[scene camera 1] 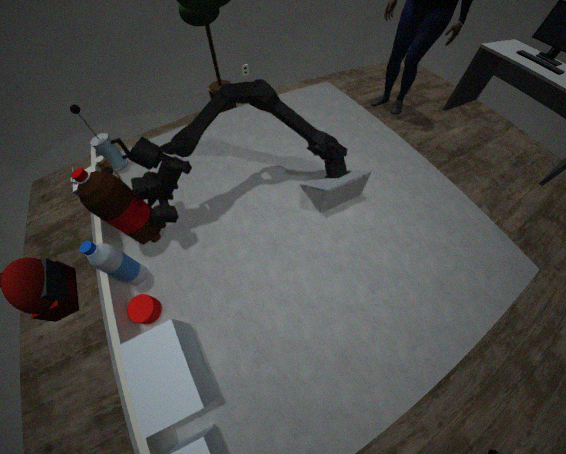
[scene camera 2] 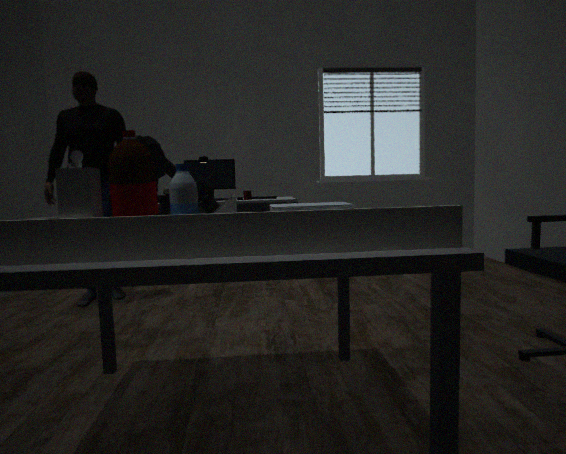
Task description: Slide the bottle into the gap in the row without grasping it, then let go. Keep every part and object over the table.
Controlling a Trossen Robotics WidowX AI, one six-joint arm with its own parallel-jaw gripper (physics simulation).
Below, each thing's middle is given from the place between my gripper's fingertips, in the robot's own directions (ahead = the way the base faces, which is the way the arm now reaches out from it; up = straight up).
I see my gripper 8 cm below the brown bottle point(scene camera 1: 105, 195), 5 cm short of it and 1 cm to the left of it. Also, from my hand: red cylinder point(scene camera 1: 143, 308): 23 cm to the left, 14 cm ahead, 5 cm below; blue-capped water bottle point(scene camera 1: 104, 257): 13 cm ahead, 12 cm to the left, 4 cm above.
